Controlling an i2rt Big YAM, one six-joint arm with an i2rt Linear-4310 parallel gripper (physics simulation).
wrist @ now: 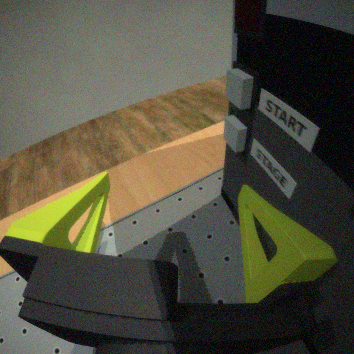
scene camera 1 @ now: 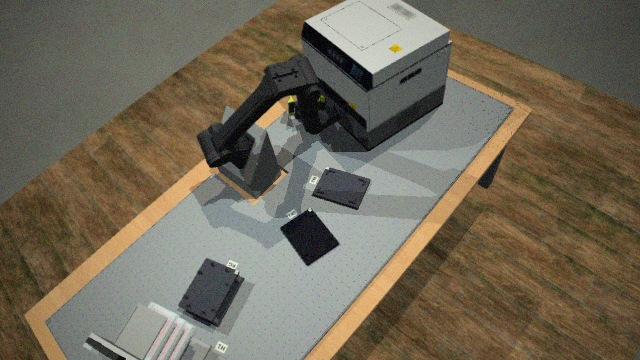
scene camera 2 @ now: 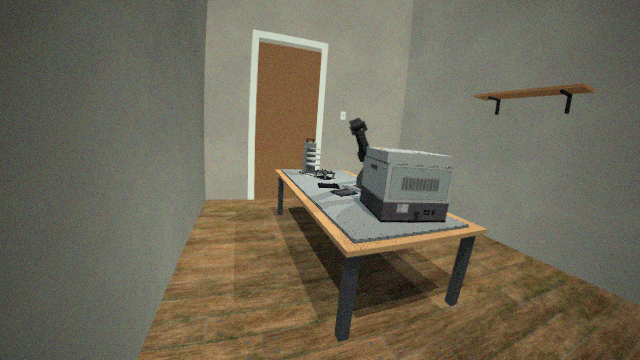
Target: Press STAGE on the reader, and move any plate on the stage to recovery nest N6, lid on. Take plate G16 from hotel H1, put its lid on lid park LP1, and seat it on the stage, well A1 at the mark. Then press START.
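Where they show: gripper, between the fingertips: (wrist: 175,184); arm's base, origin of its link: (scene camera 1: 241,147).
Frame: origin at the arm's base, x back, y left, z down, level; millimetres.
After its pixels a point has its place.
Note:
My gripper (scene camera 1: 306,102) @(x 92, y 357, z 94 mm) (wrist: 175,184) @(x 92, y 357, z 94 mm) is open and empty, its lime fingers low beside the front of the reader (scene camera 1: 407,97) @(x -293, y 511, z -6 mm) (scene camera 2: 417,182) @(x -170, y 731, z -59 mm). In the wrist view the STAGE button (wrist: 235,133) @(x 81, y 398, z 61 mm) sits below the START button (wrist: 240,89) @(x 80, y 398, z 31 mm), both beyond the right fingertip and apart from it. The stage and any plate on it do not show. Hotel H1 (scene camera 1: 142,330) @(x -327, y -550, z -103 mm) (scene camera 2: 307,161) stands at the far end of the table, with pale plates in it; which is G16 cannot be told. The labels of the dark pads, LP1 and N6 among them, are too blurred to tell apart surely.
A dark pad with corner marks (scene camera 1: 344,189) @(x -307, y 157, z 139 mm) lies nearest the reader. A plain black pad (scene camera 1: 310,237) @(x -345, y -45, z 141 mm) lies beyond it, and a raised dark platform (scene camera 1: 211,290) @(x -269, y -373, z 91 mm) stands near the hotel. The arm's base (scene camera 1: 255,167) @(x -84, y -15, z 24 mm) is at the table's edge. A dark red lamp panel (wrist: 250,15) @(x 83, y 404, z -6 mm) is above the buttons.

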